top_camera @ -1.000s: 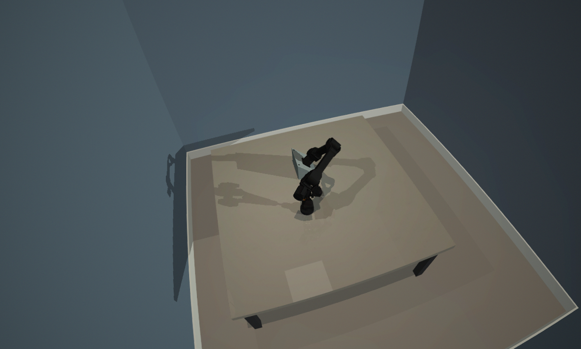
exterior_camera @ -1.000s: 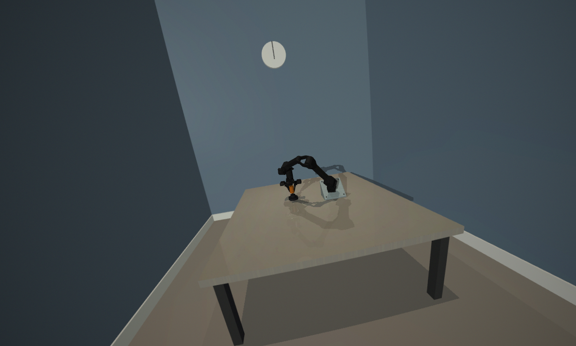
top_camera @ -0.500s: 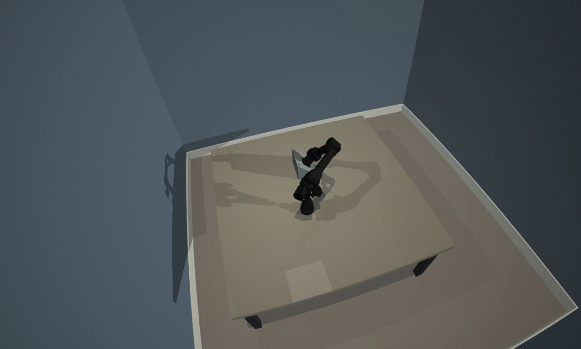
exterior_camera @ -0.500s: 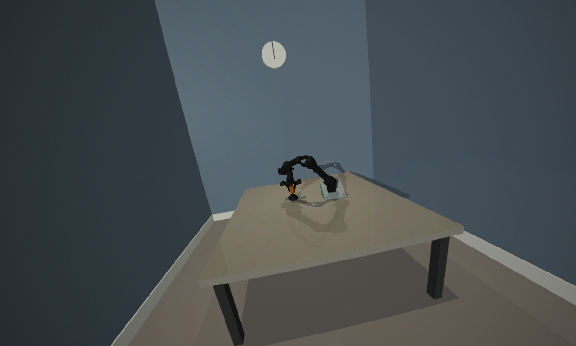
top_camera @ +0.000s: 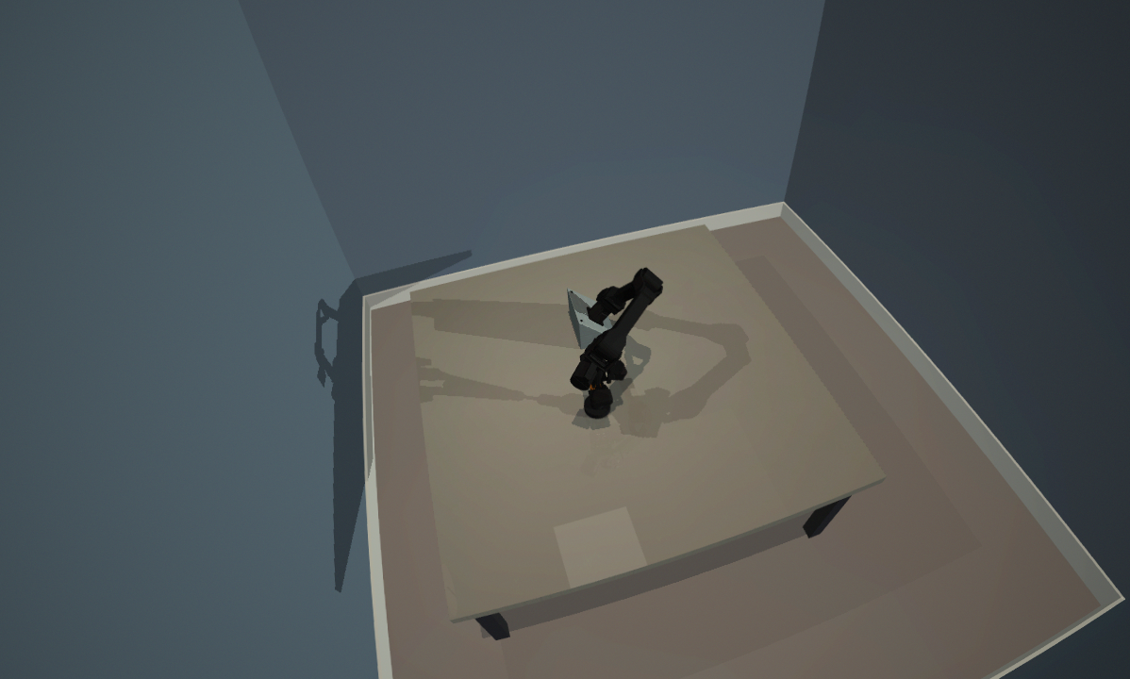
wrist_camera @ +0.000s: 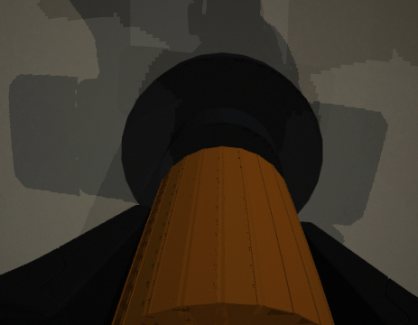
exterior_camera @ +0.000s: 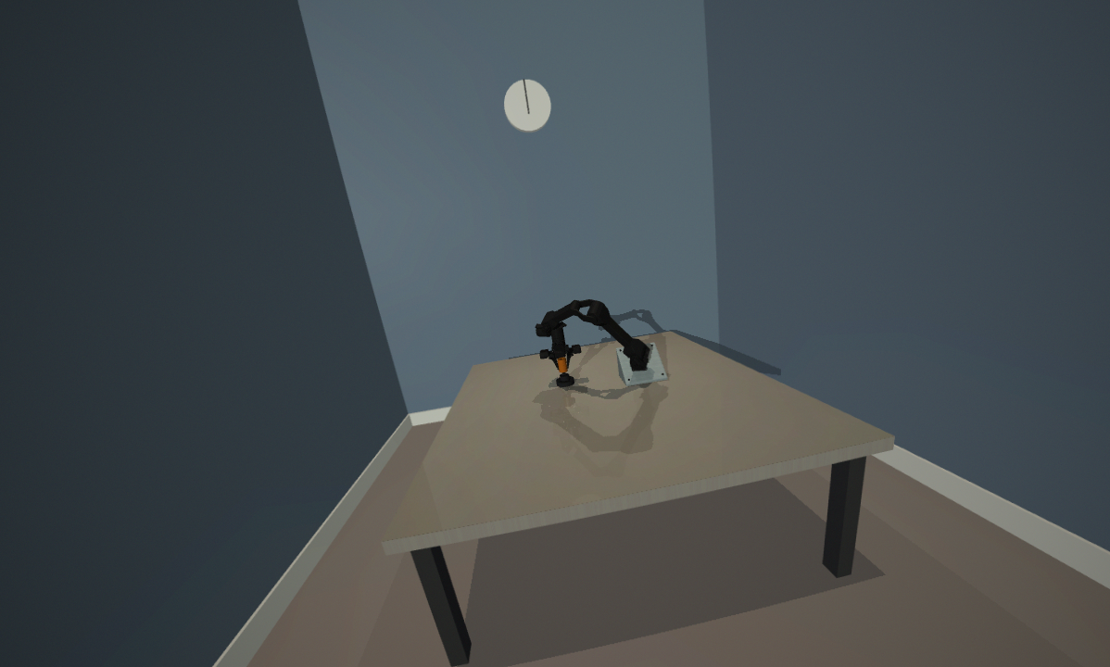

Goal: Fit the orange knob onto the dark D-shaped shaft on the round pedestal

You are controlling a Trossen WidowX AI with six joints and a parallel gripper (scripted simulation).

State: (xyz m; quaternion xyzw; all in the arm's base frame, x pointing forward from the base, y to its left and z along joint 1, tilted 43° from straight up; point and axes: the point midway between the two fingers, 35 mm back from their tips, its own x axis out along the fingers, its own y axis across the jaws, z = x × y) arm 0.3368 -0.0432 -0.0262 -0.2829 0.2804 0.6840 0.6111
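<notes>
Right now my gripper tip is 2 cm below the orange knob. Also, from my gripper tip: dark round pedestal: 4 cm below.
</notes>
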